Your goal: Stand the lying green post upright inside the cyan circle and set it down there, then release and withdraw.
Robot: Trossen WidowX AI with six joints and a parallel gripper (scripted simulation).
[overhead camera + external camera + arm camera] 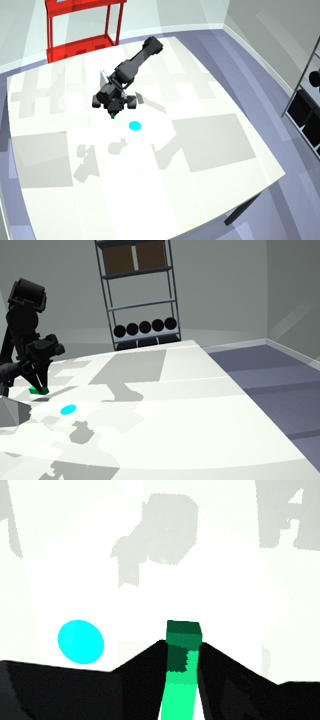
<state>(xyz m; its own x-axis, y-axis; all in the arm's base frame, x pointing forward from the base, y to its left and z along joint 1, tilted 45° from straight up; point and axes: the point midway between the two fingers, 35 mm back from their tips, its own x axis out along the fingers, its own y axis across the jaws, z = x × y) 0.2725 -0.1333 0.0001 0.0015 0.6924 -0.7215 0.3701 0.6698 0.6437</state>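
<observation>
Right now the cyan circle is 150 mm below my gripper tip, 130 mm to the left of it and 30 mm behind it. From my gripper tip the other things lie so: green post 20 mm behind, 10 mm to the left.
</observation>
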